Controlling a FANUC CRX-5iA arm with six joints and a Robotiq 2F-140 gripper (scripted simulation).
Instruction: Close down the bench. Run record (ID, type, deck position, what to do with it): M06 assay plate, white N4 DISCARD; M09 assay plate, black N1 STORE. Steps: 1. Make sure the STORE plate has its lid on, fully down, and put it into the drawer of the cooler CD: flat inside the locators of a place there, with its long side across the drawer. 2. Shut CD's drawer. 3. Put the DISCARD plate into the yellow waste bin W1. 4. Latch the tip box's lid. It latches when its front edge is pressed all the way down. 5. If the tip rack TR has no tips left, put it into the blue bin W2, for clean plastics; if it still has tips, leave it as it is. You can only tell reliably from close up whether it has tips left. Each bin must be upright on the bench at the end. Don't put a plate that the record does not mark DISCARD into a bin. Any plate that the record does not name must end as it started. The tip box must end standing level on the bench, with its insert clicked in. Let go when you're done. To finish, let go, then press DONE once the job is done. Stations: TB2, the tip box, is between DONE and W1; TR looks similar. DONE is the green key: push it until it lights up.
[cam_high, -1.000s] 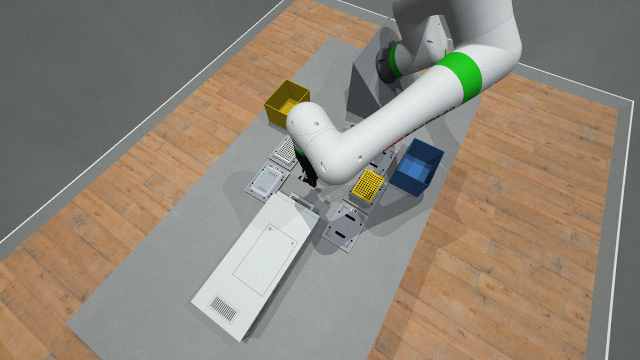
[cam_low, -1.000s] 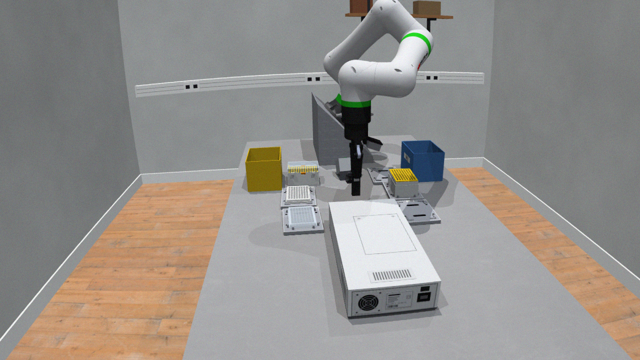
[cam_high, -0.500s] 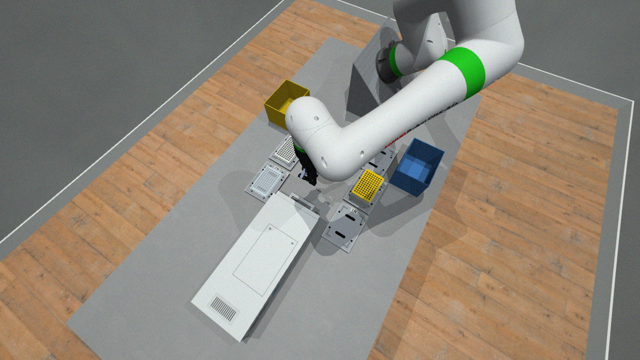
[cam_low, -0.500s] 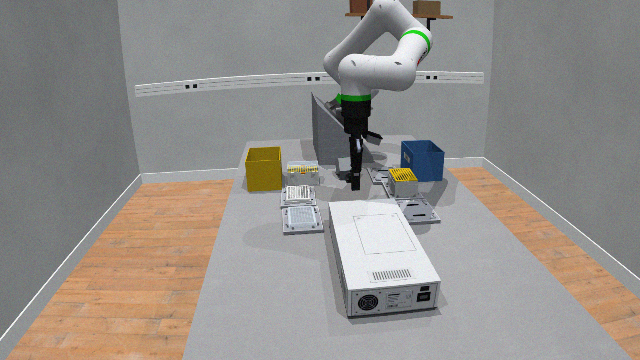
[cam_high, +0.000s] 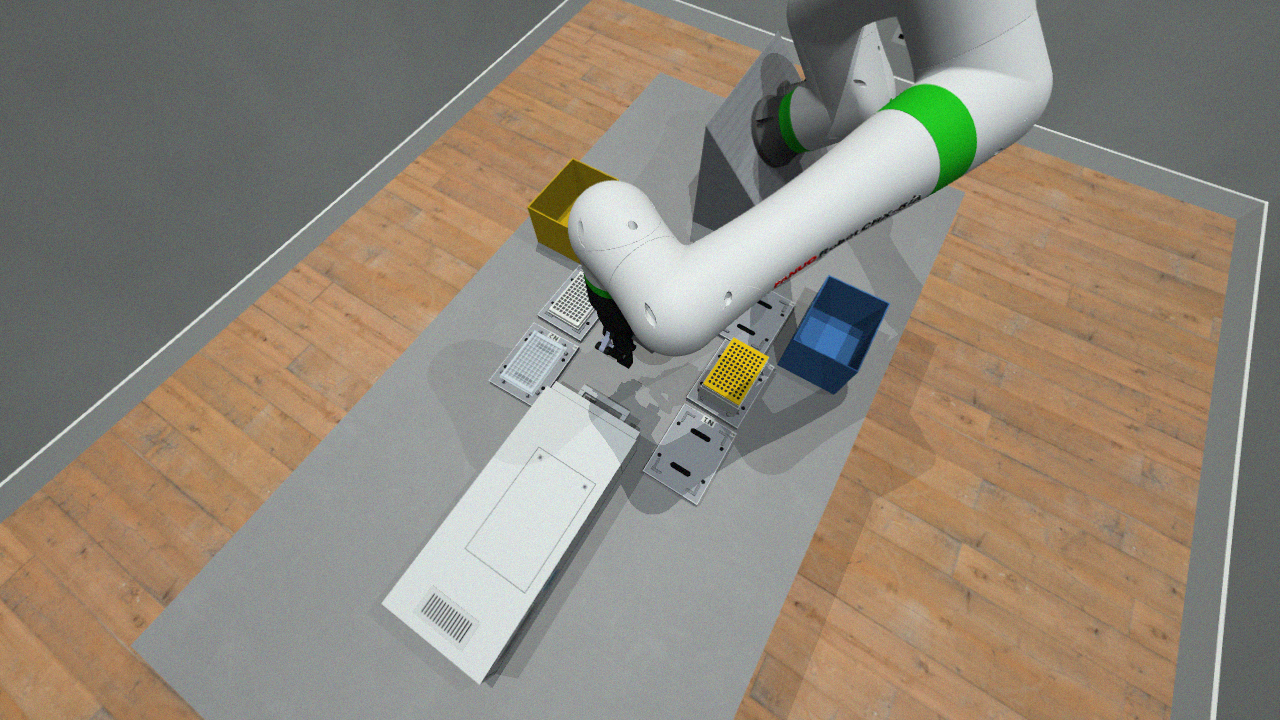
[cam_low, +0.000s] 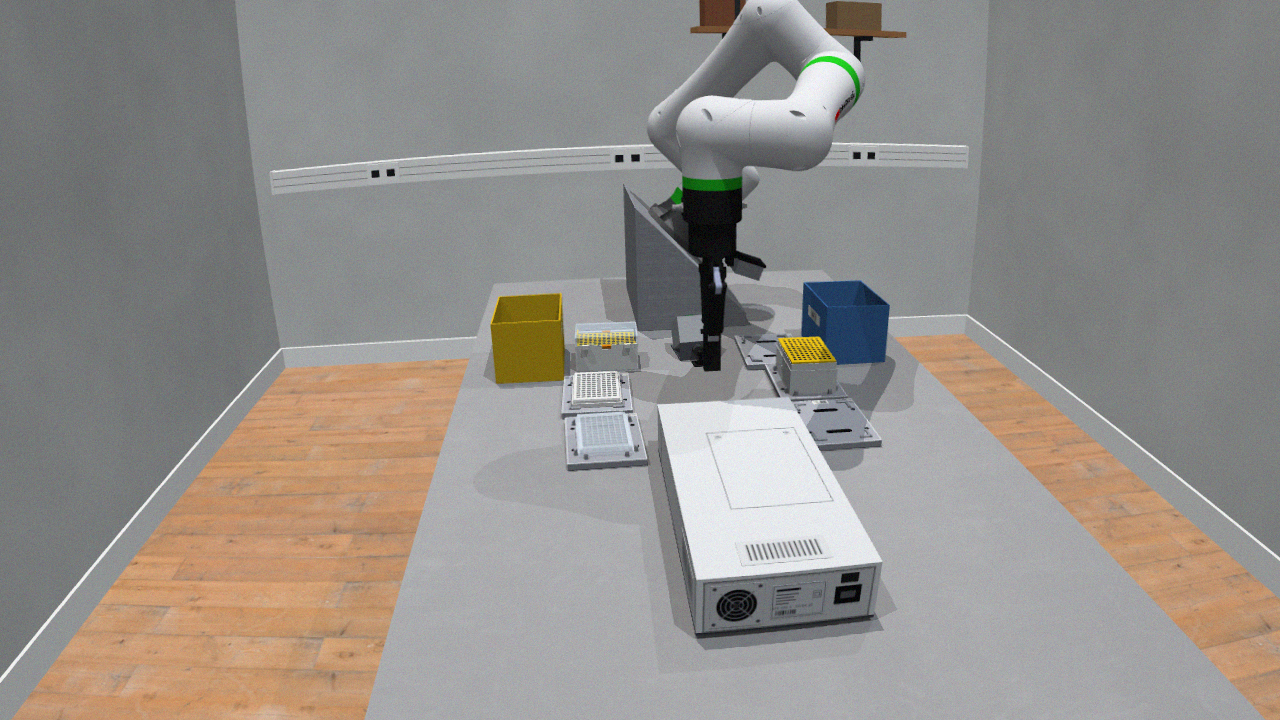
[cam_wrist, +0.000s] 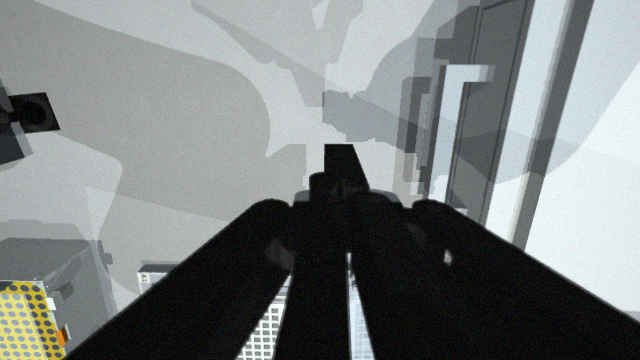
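Right now the white assay plate is 19 cm to the right of my hand, 11 cm behind it and 10 cm below it. Round my hand: nest N4 (19 cm to the right, 11 cm below, 11 cm behind); tip rack TR (19 cm to the left, 11 cm behind, 7 cm below); nest N1 (19 cm to the left, 11 cm below, 7 cm ahead).
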